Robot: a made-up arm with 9 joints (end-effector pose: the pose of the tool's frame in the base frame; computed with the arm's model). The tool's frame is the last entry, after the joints.
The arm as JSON. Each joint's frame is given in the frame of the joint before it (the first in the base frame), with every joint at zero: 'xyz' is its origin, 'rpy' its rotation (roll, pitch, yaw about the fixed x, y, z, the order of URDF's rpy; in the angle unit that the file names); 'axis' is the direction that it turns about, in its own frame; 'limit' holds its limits. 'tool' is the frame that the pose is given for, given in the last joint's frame.
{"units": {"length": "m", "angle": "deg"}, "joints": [
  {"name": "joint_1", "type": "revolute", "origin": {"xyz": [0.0, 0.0, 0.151], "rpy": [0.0, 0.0, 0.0]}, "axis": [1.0, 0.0, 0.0], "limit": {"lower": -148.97, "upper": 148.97}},
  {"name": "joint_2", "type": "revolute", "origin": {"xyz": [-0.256, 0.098, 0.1], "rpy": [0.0, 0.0, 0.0]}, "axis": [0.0, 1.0, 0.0], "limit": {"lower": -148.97, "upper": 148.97}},
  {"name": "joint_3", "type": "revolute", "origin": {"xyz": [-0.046, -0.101, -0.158], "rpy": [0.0, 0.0, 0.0]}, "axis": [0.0, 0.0, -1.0], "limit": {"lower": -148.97, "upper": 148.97}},
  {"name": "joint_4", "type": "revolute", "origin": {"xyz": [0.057, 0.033, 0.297], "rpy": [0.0, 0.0, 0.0]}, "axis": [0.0, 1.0, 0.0], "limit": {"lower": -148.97, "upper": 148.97}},
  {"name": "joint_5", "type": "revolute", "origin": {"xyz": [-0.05, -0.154, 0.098], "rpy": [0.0, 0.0, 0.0]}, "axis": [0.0, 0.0, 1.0], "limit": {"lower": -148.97, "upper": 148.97}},
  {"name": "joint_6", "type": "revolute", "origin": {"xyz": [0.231, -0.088, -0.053], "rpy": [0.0, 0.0, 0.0]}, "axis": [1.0, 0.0, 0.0], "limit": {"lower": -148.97, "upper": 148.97}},
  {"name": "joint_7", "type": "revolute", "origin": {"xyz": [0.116, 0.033, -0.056], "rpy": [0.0, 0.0, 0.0]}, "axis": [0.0, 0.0, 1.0], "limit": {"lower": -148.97, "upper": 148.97}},
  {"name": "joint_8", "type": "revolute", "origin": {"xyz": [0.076, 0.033, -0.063], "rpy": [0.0, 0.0, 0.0]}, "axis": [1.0, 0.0, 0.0], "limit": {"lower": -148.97, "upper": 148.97}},
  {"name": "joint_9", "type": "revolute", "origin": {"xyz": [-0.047, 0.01, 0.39], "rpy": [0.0, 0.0, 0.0]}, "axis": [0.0, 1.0, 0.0], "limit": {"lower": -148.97, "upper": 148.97}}
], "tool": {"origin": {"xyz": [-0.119, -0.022, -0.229], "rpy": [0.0, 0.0, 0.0]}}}
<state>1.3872 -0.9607 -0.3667 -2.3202 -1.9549 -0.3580 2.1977 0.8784 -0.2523</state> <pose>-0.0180 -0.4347 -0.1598 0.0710 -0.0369 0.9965 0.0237</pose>
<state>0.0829 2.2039 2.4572 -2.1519 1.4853 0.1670 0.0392 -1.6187 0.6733</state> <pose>-0.2178 -0.2052 0.4722 0.4077 0.5999 0.1879 -0.6623</pose>
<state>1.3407 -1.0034 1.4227 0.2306 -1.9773 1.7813 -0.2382 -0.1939 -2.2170</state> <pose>-0.9092 0.3998 0.5702 0.2127 0.7441 -0.5105 0.3748</pose>
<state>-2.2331 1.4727 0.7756 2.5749 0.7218 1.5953 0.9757 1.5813 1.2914</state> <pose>-0.0284 -0.1004 -0.3876 0.5594 0.0384 -0.7615 0.3253</pose>
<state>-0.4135 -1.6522 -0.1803 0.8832 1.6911 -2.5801 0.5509 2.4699 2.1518</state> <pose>-0.8592 0.6401 0.5054 0.3816 -0.7243 0.5149 -0.2543</pose>
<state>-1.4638 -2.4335 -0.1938 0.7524 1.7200 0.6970 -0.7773 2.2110 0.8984</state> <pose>-0.1609 -0.1704 0.2953 0.6039 -0.1221 0.7517 0.2352</pose>
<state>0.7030 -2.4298 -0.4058 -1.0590 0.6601 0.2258 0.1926 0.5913 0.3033</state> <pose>-0.5824 0.0106 0.0099 0.3014 -0.5470 -0.7796 0.0466</pose>
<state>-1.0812 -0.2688 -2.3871 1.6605 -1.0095 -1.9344 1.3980 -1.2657 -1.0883</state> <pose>-0.0555 0.5126 0.1732 0.6528 0.1374 -0.7368 0.1099</pose>
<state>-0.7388 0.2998 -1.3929 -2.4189 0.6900 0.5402 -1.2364 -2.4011 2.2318</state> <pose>-0.7784 0.6982 0.6426 0.7364 -0.1164 0.5126 -0.4258</pose>
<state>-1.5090 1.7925 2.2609 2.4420 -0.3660 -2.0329 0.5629 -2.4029 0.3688</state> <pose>0.0007 0.6166 -0.0044 0.4737 -0.3005 0.8025 0.2030</pose>
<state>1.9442 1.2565 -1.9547 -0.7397 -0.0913 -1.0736 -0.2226 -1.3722 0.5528</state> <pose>-0.2435 -0.3239 0.4454 0.8239 0.5435 -0.1343 0.0880</pose>
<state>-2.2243 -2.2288 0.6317 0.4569 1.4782 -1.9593 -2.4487 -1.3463 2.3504</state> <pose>-1.0093 -0.1545 -0.2956 0.9268 -0.0383 0.2071 0.3110</pose>
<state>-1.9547 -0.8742 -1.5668 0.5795 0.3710 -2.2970 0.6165 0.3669 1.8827</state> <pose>-0.5020 -0.2161 0.1081 0.5009 0.5684 0.6415 0.1202</pose>
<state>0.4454 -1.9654 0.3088 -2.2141 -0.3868 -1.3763 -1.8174 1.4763 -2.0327</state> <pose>-0.0999 -0.2798 0.0658 0.5960 0.1226 -0.7928 -0.0344</pose>
